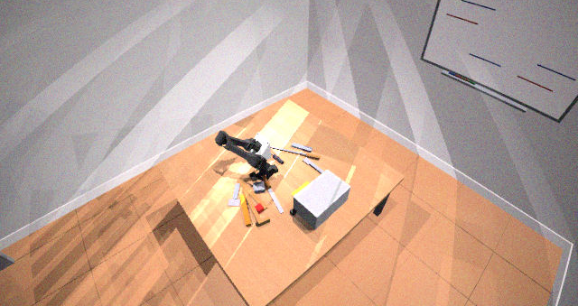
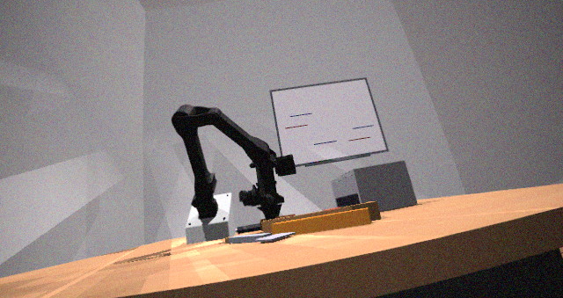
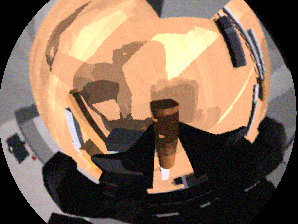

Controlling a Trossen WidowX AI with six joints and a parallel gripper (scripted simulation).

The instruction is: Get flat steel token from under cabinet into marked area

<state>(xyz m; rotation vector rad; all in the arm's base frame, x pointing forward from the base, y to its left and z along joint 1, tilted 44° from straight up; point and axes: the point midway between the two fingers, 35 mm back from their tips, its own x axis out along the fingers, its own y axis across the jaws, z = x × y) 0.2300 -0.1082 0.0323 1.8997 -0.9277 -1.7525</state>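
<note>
The grey block lies 70 mm to the right of my gripper tip, 30 mm ahead of it and 10 mm above it. Also, from my gripper tip: orange bar: 230 mm to the right, 120 mm ahead; thin wooden stick: 130 mm to the right, 30 mm ahead; red block: 170 mm ahead, 160 mm to the right, 10 mm above.
</note>
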